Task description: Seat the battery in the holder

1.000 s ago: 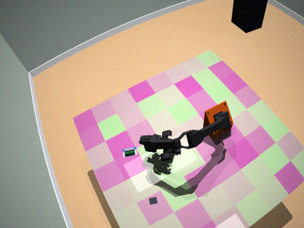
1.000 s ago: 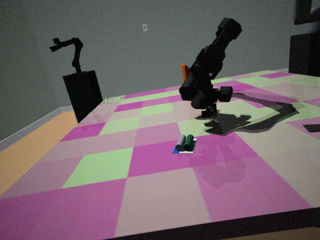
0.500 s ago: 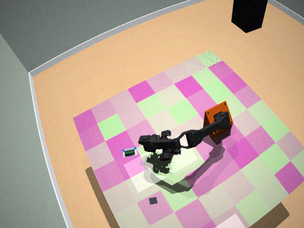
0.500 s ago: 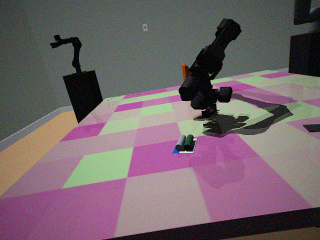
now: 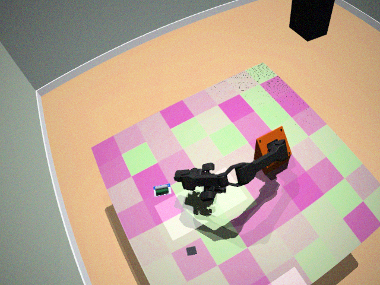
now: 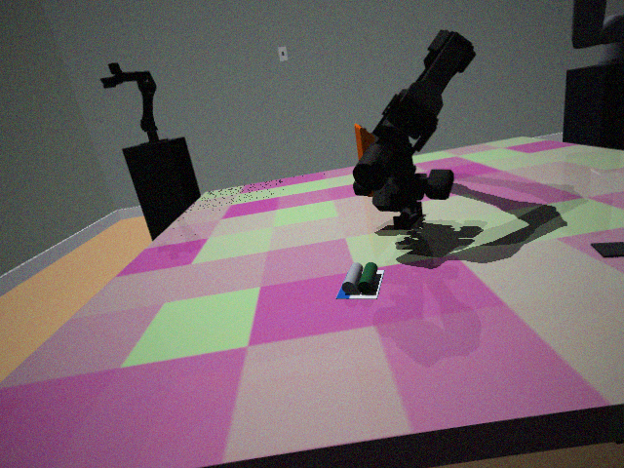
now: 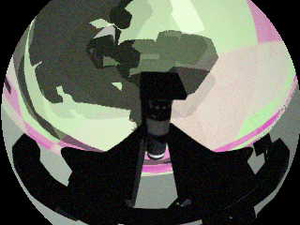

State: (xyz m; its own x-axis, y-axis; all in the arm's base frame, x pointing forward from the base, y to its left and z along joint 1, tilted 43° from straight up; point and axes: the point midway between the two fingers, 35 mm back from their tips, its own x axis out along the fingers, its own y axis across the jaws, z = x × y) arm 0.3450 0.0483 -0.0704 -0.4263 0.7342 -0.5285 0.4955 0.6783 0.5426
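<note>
My gripper tip is 1 cm below the battery.
</note>
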